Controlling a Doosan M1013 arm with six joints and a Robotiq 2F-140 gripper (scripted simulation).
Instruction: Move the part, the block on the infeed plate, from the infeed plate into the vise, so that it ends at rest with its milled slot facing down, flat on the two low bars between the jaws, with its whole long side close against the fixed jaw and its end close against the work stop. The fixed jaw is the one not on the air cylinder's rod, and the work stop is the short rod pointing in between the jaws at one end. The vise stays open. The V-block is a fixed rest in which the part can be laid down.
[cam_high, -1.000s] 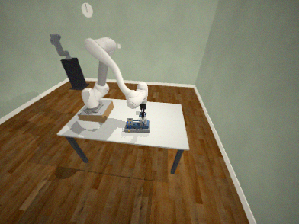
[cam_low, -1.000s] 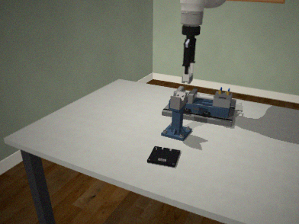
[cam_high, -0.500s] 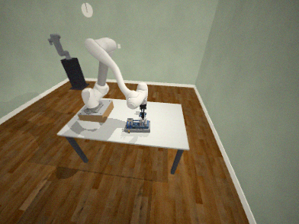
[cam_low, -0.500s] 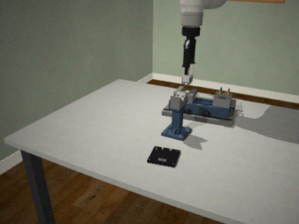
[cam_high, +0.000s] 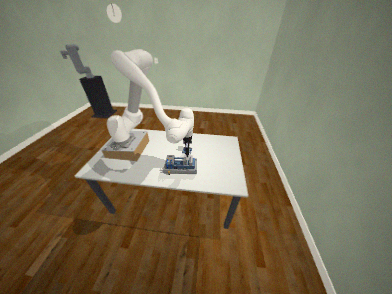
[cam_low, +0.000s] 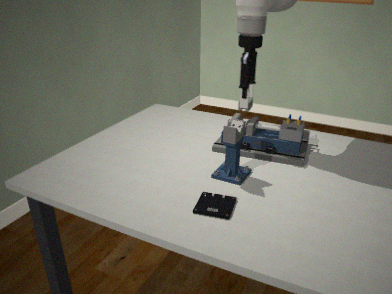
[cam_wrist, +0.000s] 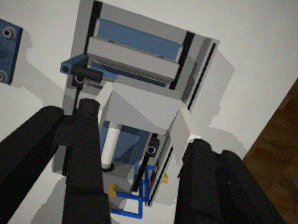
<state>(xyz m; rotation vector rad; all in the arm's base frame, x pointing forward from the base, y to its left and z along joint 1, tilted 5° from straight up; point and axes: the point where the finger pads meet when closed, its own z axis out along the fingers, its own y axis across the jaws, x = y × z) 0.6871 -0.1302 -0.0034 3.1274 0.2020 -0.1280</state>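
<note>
My gripper is now 3 cm above the part. The rest, counted from my hand: cylinder rod (9 cm below, 9 cm behind, 1 cm to the left); then fixed jaw (9 cm below, 3 cm ahead, 2 cm to the left); then work stop (8 cm below, 7 cm to the left, 1 cm behind).
</note>
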